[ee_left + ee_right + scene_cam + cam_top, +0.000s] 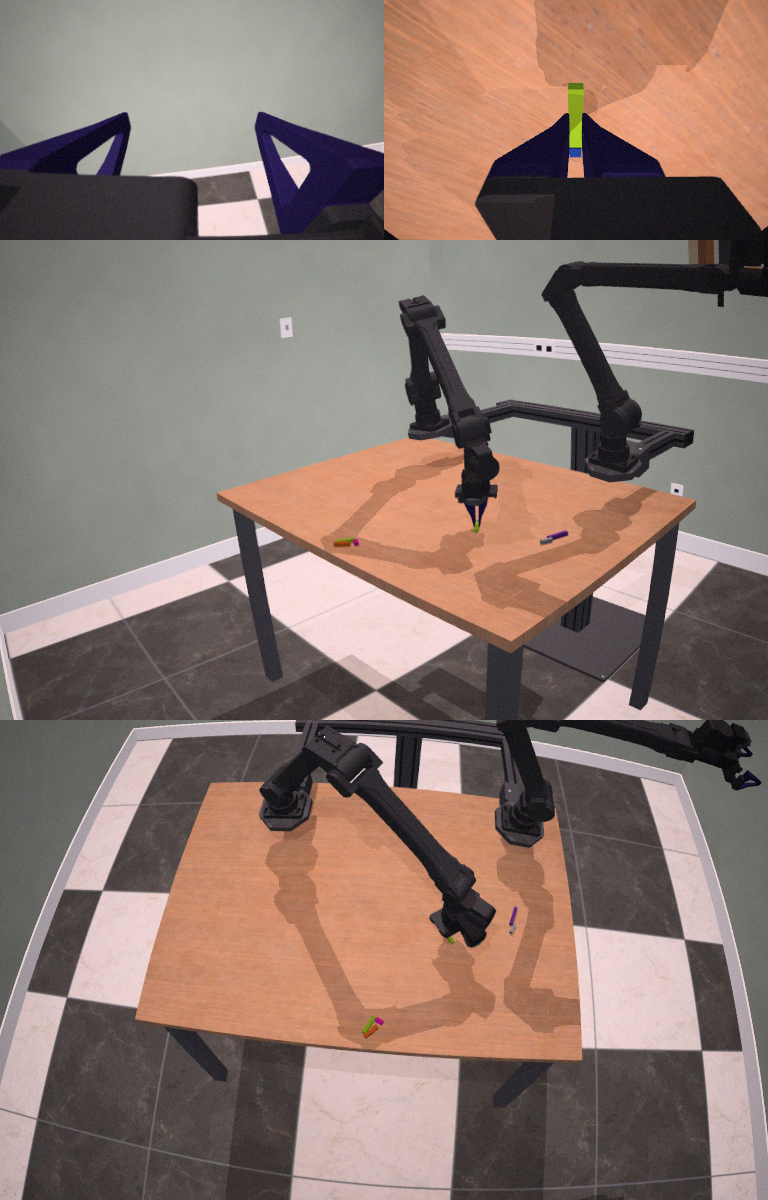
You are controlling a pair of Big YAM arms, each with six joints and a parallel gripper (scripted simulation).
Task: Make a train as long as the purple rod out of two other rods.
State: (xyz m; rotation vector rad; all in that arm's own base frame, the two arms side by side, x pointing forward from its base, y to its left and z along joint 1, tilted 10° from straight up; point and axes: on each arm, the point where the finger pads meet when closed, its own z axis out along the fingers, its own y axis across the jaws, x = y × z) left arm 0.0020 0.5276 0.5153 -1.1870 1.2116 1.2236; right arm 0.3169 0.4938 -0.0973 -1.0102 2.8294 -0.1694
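The blue rod lies 30 mm behind my right hand, 20 mm to the right of it and 10 mm below it. From my right hand the other things lie so: purple rod: 190 mm to the left, 80 mm behind, 10 mm below; grey rod: 190 mm to the left, 40 mm behind, 10 mm below; magenta rod: 250 mm ahead, 170 mm to the right, 10 mm below.
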